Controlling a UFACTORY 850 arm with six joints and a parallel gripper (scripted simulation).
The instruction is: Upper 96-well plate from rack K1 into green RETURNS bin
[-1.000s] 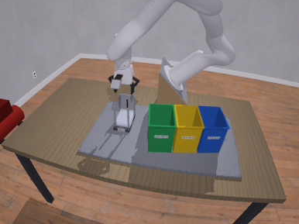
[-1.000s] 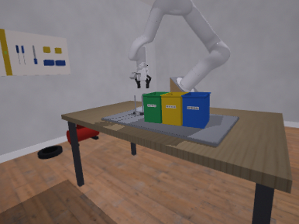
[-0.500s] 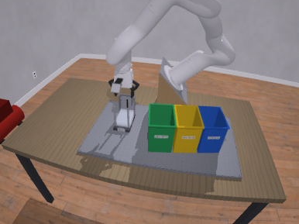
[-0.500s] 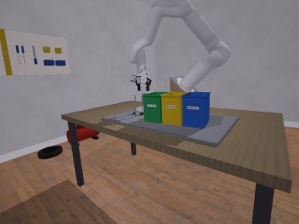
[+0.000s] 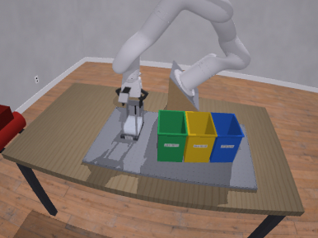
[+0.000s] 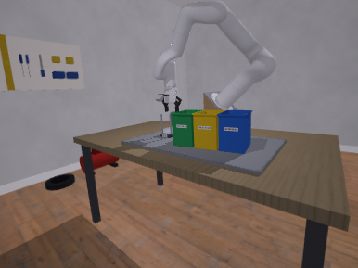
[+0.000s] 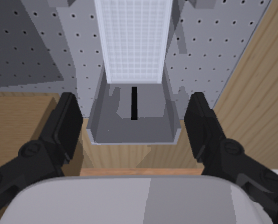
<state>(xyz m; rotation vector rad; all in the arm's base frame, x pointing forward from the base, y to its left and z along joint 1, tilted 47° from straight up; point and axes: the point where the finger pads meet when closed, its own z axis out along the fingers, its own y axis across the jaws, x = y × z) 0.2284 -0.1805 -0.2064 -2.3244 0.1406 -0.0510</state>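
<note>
Now: hand 13 cm above the 96-well plate. The rest, counted from my hand: yellow bin 13 cm ahead, 34 cm to the left, 8 cm below; then blue bin 13 cm ahead, 47 cm to the left, 8 cm below; then green bin 14 cm ahead, 21 cm to the left, 8 cm below.
</note>
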